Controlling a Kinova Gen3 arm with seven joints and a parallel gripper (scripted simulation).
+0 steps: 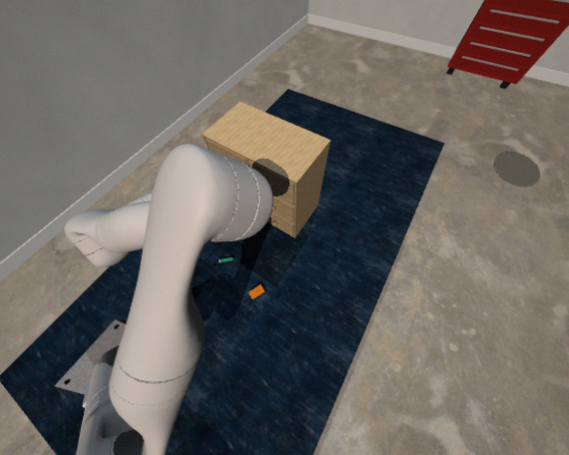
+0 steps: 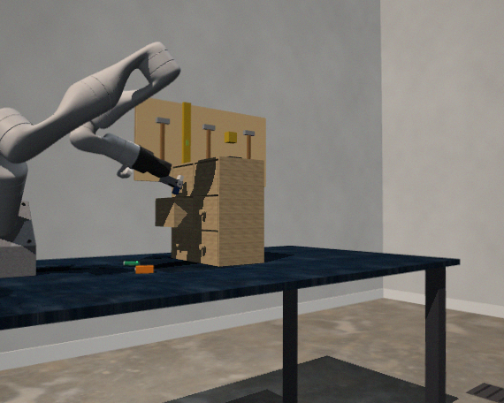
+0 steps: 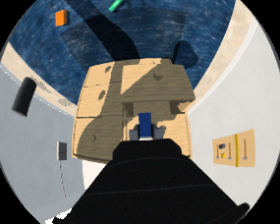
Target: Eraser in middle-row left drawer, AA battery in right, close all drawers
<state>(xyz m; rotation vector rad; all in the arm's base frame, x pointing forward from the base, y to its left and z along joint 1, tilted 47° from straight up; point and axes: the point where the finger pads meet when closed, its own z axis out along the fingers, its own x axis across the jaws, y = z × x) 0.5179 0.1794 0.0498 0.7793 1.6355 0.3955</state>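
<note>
The white eraser lies 10 mm ahead of my hand. Also, from my hand: green AA battery (160 mm behind, 60 mm to the right, 250 mm below); then orange block (190 mm behind, 220 mm to the right, 250 mm below).
</note>
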